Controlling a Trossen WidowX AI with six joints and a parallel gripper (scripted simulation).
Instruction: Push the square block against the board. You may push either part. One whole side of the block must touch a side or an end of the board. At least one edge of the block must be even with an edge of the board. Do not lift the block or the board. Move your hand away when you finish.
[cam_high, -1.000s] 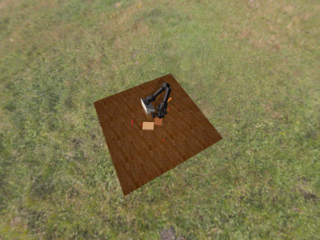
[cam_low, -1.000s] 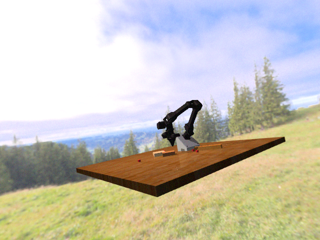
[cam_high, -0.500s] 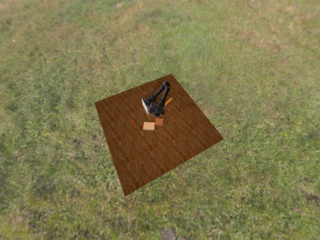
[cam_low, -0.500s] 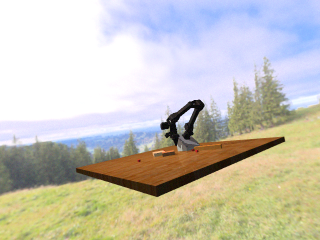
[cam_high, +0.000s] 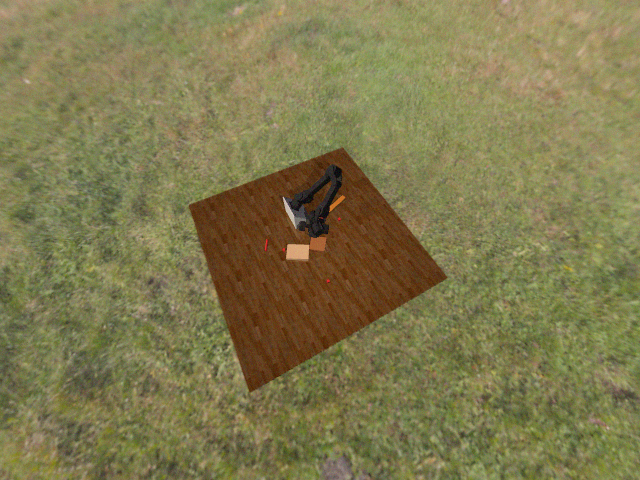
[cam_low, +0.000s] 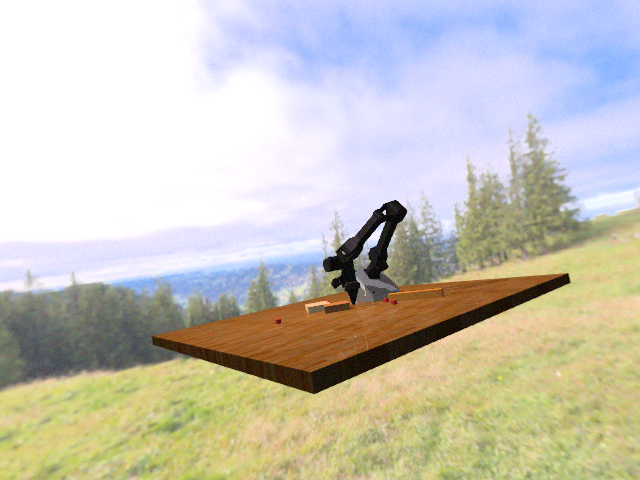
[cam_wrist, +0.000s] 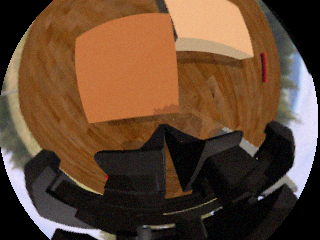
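The orange-brown square block lies 80 mm ahead of my gripper tip, 10 mm to the right of it and 10 mm above it. From my gripper tip the other things lie so: tan board: 90 mm ahead, 150 mm to the right, 10 mm above; long orange bar: 160 mm behind, 210 mm to the left, 10 mm above.
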